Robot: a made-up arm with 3 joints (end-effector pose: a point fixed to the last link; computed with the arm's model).
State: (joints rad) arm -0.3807 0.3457 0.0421
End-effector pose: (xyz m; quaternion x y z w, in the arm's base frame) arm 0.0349 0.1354 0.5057 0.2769 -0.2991 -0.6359 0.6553
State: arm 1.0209 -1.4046 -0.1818
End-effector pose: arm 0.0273 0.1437 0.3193 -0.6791 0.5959 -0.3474 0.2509
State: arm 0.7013 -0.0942 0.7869
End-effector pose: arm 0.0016 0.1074 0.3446 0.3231 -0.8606 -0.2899 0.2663
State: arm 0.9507 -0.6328 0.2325
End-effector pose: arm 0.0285 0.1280 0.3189 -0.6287 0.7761 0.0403 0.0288
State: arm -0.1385 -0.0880 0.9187
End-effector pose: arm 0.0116 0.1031 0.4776 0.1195 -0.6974 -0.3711 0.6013
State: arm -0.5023 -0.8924 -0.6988
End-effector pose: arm 0.0566 0.1593 0.5260 0.8059 -0.3315 -0.3828 0.3069
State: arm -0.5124 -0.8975 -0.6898
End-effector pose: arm 0.0581 0.1591 0.5268 0.8027 -0.3344 -0.3852 0.3091
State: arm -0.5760 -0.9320 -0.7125
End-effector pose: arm 0.0661 0.1596 0.5329 0.8026 -0.3208 -0.3958 0.3103
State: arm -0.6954 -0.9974 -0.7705
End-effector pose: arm 0.0819 0.1609 0.5435 0.8056 -0.2891 -0.4148 0.3087
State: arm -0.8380 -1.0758 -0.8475
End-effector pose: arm 0.1019 0.1624 0.5539 0.8096 -0.2484 -0.4372 0.3029
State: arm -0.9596 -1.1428 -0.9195
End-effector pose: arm 0.1198 0.1636 0.5606 0.8128 -0.2115 -0.4559 0.2945
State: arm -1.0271 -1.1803 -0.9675
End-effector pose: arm 0.1298 0.1643 0.5637 0.8157 -0.1880 -0.4657 0.2871
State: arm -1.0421 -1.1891 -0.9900
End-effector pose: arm 0.1318 0.1646 0.5647 0.8187 -0.1781 -0.4670 0.2827
